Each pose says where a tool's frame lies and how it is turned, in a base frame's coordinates. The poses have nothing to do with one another.
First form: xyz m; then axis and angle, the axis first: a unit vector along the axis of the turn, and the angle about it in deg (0 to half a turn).
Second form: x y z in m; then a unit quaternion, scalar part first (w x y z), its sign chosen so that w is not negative. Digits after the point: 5 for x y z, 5 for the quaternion.
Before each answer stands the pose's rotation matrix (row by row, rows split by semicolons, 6 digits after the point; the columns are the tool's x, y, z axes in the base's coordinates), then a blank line. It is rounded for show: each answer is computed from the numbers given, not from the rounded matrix.
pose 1, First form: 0.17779 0.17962 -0.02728 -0.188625 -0.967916 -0.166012 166.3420
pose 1, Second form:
-0.901570 0.399183 -0.166807; 0.320784 0.875507 0.361367; 0.290292 0.272288 -0.917382

0.17779 0.17962 -0.02728 0.11891 -0.18729 -0.96105 -0.16483
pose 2, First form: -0.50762 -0.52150 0.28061 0.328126 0.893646 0.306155 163.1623
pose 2, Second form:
-0.746412 0.485204 0.455463; 0.662567 0.605839 0.440413; -0.062247 0.630504 -0.773686

-0.50762 -0.52150 0.28061 0.14641 0.32459 0.88402 0.30286
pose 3, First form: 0.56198 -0.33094 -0.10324 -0.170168 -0.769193 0.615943 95.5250
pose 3, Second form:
-0.064535 -0.469587 -0.880524; 0.756575 0.552342 -0.350017; 0.650714 -0.688771 0.319633

0.56198 -0.33094 -0.10324 0.67221 -0.12599 -0.56948 0.45602
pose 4, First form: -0.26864 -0.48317 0.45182 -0.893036 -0.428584 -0.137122 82.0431
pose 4, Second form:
0.825543 0.465561 -0.318954; 0.193957 0.296685 0.935071; 0.529961 -0.833805 0.154628

-0.26864 -0.48317 0.45182 0.75446 -0.58614 -0.28130 -0.09000
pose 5, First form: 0.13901 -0.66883 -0.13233 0.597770 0.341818 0.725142 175.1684
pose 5, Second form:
-0.283058 0.346854 0.894187; 0.469008 -0.763183 0.444504; 0.836606 0.545201 0.053347

0.13901 -0.66883 -0.13233 0.04215 0.59724 0.34151 0.72450
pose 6, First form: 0.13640 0.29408 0.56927 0.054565 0.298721 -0.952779 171.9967
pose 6, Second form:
-0.984334 0.165096 -0.061879; -0.100215 -0.812661 -0.574055; -0.145061 -0.558861 0.816475

0.13640 0.29408 0.56927 0.06979 0.05443 0.29799 -0.95046
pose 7, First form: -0.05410 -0.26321 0.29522 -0.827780 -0.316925 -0.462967 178.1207
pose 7, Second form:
0.370609 0.539730 0.755871; 0.509365 -0.798633 0.320519; 0.776657 0.266227 -0.570900

-0.05410 -0.26321 0.29522 0.01640 -0.82767 -0.31688 -0.46290
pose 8, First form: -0.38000 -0.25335 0.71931 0.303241 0.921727 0.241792 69.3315
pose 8, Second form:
0.412459 -0.045379 0.909845; 0.407081 0.902673 -0.139521; -0.814962 0.427927 0.390789

-0.38000 -0.25335 0.71931 0.82248 0.17248 0.52427 0.13753
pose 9, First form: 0.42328 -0.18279 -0.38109 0.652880 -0.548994 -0.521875 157.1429
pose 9, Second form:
-0.102443 -0.485995 -0.867937; -0.891423 -0.342354 0.296914; -0.441441 0.804116 -0.398156

0.42328 -0.18279 -0.38109 0.19815 0.63993 -0.53811 -0.51153
